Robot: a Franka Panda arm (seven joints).
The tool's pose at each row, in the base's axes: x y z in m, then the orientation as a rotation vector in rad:
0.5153 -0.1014 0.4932 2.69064 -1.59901 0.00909
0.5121 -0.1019 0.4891 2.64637 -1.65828 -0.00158
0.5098 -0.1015 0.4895 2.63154 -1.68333 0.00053
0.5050 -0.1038 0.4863 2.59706 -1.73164 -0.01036
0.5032 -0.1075 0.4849 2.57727 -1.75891 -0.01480
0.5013 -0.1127 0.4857 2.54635 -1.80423 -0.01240
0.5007 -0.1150 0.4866 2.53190 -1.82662 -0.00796
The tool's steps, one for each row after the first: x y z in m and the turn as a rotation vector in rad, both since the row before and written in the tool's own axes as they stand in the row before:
-0.0011 0.0030 0.0041 -0.00970 -0.00249 0.04706
-0.0014 0.0019 -0.0004 0.00137 0.00053 0.01864
0.0000 0.0053 0.0033 -0.00600 -0.00484 0.03792
0.0027 0.0031 0.0015 -0.00259 -0.00196 0.02155
0.0042 0.0037 -0.0007 0.00119 0.00060 0.03517
0.0020 0.0013 -0.0009 0.00262 0.00141 0.01708

